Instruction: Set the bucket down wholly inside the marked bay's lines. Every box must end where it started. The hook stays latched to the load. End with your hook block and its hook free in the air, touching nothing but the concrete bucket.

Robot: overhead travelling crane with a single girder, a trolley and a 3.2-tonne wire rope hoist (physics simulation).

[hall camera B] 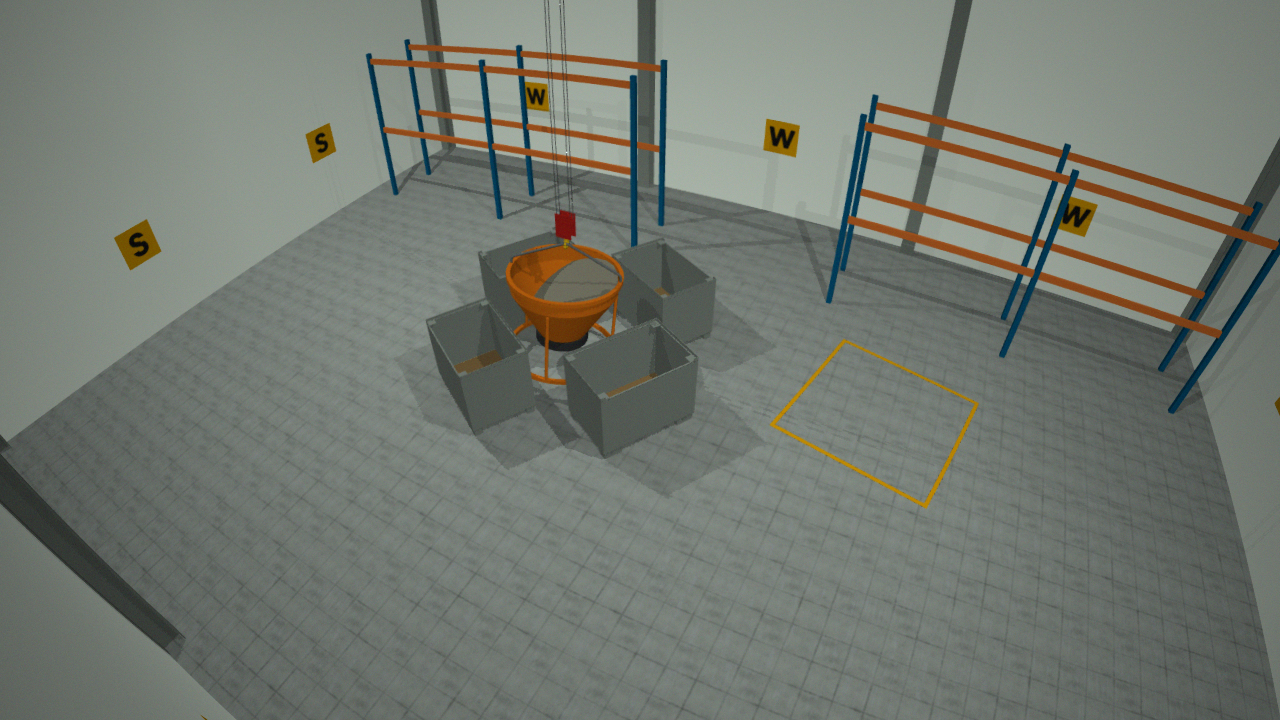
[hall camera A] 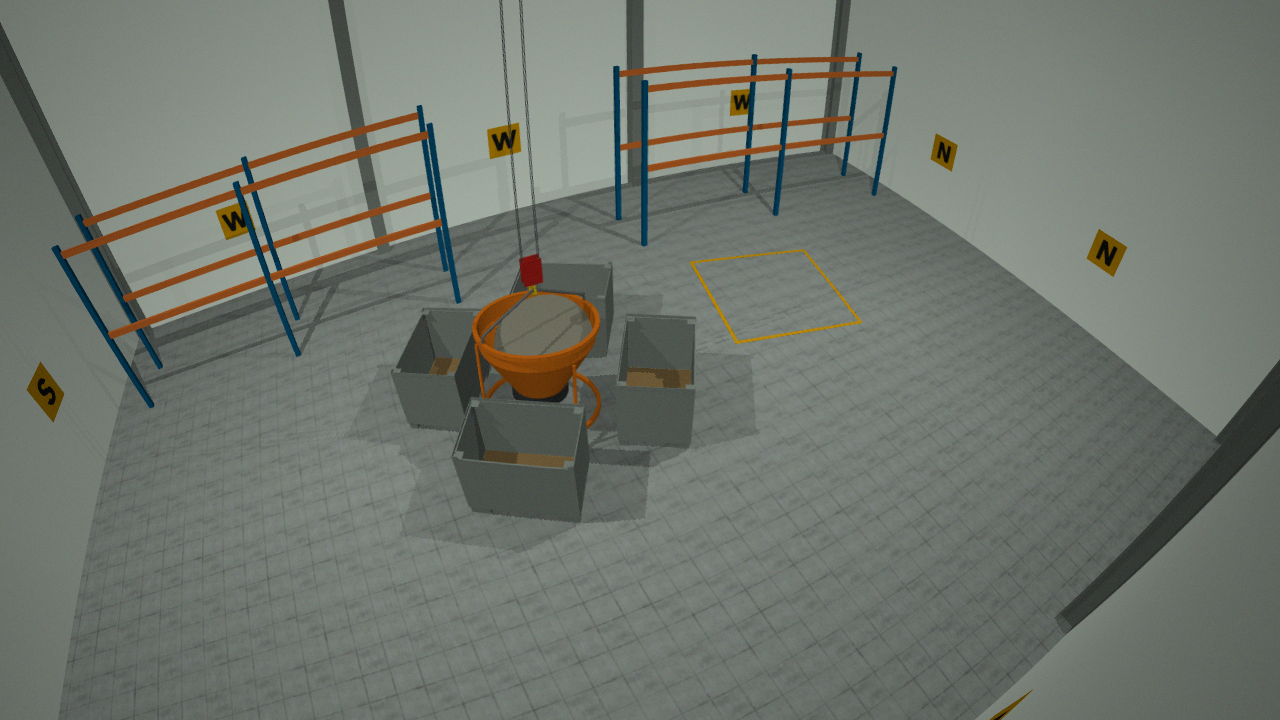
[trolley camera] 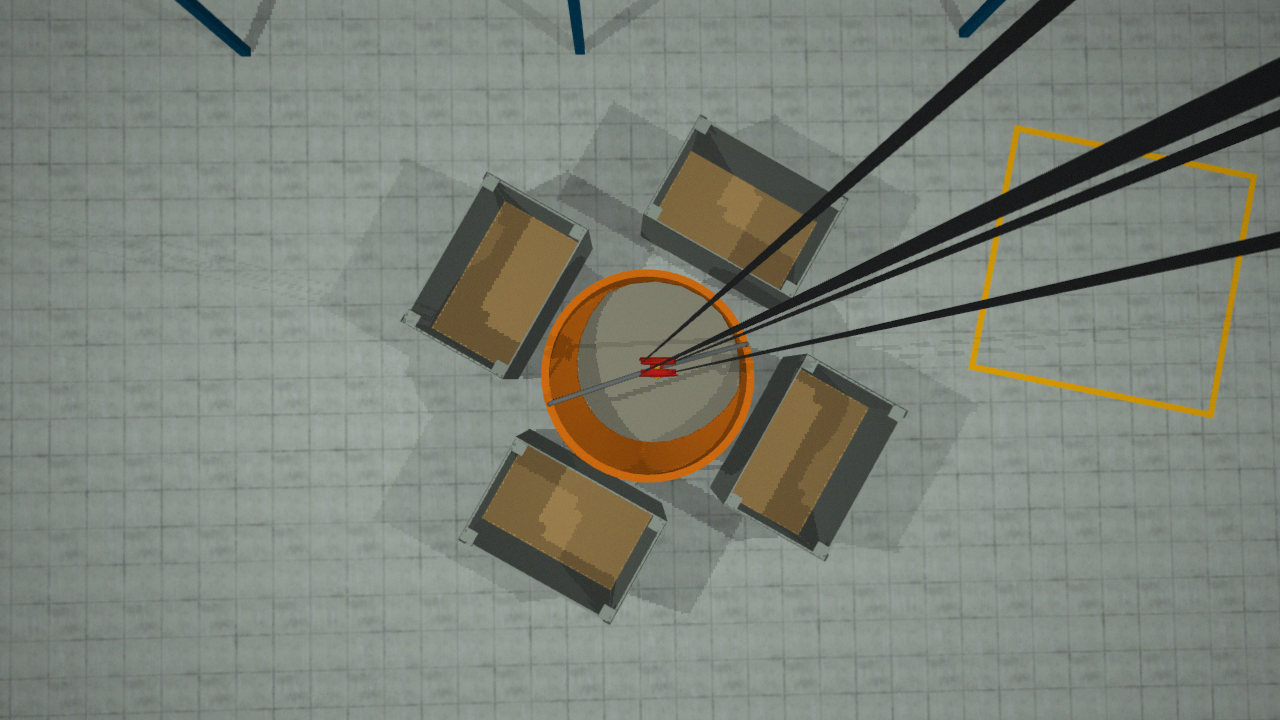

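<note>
The orange concrete bucket (hall camera A: 537,376) (hall camera B: 562,320) (trolley camera: 644,461) hangs upright and low between several grey boxes; its foot ring is partly hidden and its gap to the floor looks small. My hook (hall camera A: 533,289) (hall camera B: 566,241), under the red hook block (hall camera A: 530,269) (hall camera B: 564,223) (trolley camera: 657,367), is latched to the bucket's bail above the rim. One box (hall camera A: 520,483) (trolley camera: 563,519), a second box (hall camera A: 656,416) (hall camera B: 648,411) (trolley camera: 801,452) and a third box (hall camera B: 492,394) stand close around it. The marked bay's yellow outline (hall camera A: 714,301) (hall camera B: 849,464) (trolley camera: 1092,391) lies right of the boxes in the trolley view.
A blue and orange rack (hall camera A: 267,269) (hall camera B: 633,161) stands along the W wall nearest the boxes. A second rack (hall camera A: 644,161) (hall camera B: 1038,264) stands along the same wall near the bay. The hoist ropes (hall camera A: 513,134) (hall camera B: 556,134) rise from the hook block.
</note>
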